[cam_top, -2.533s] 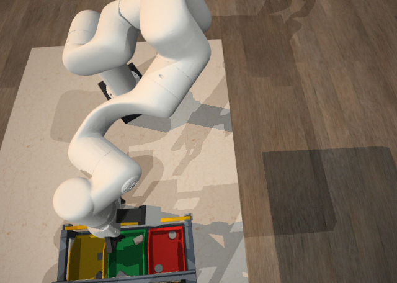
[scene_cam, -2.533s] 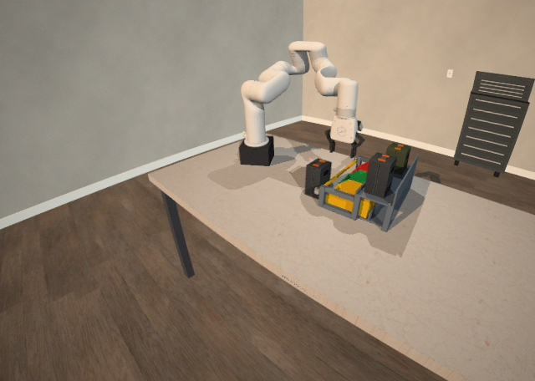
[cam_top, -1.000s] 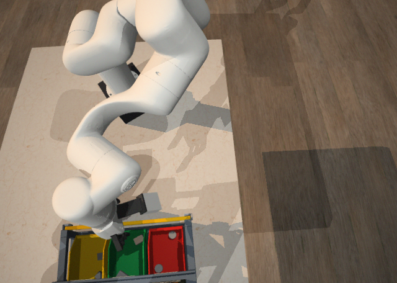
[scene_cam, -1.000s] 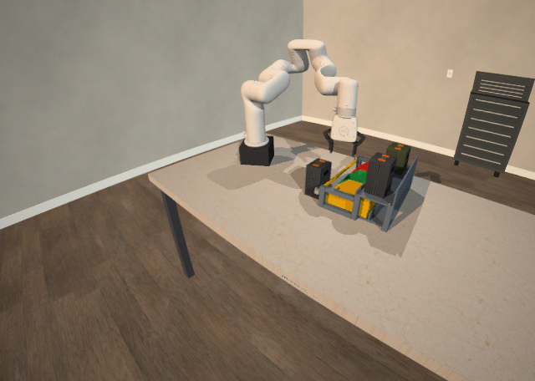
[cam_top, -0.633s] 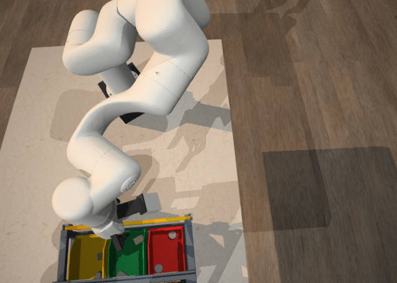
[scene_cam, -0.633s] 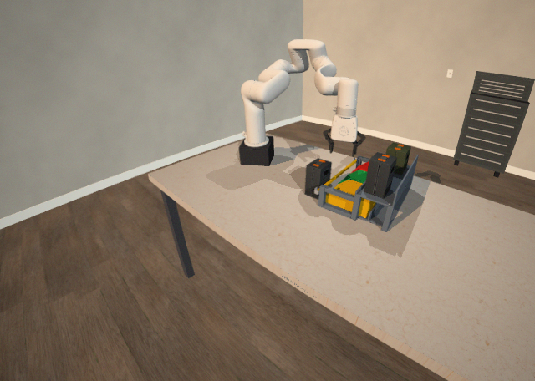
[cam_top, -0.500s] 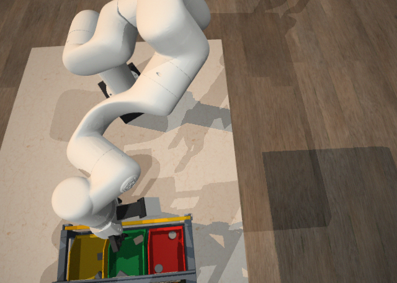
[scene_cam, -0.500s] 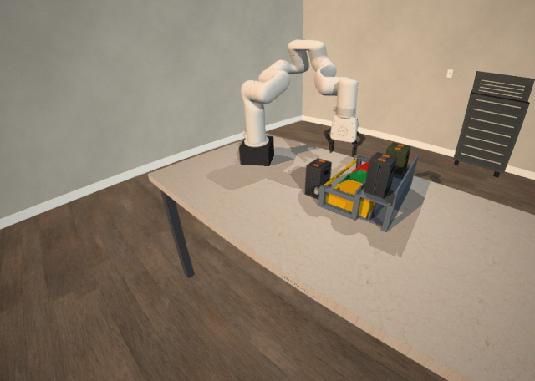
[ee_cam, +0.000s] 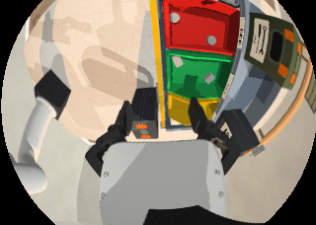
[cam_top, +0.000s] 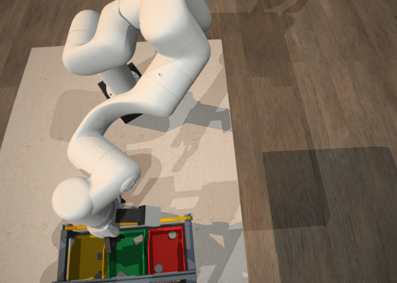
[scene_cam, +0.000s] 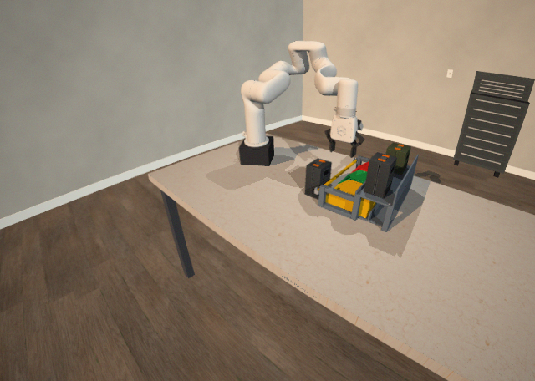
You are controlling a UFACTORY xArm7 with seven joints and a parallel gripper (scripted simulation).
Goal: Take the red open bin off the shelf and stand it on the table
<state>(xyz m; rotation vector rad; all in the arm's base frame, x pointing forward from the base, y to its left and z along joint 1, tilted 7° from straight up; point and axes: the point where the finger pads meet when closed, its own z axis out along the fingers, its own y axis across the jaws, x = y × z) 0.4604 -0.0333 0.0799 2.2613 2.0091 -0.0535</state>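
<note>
Right now my hand is 10 cm above the thin yellow bar. Also, from my hand: yellow bin 12 cm to the right, 12 cm below, 9 cm ahead; then green bin 12 cm below, 10 cm ahead, 1 cm to the right; then red open bin 12 cm below, 12 cm ahead, 10 cm to the left.
</note>
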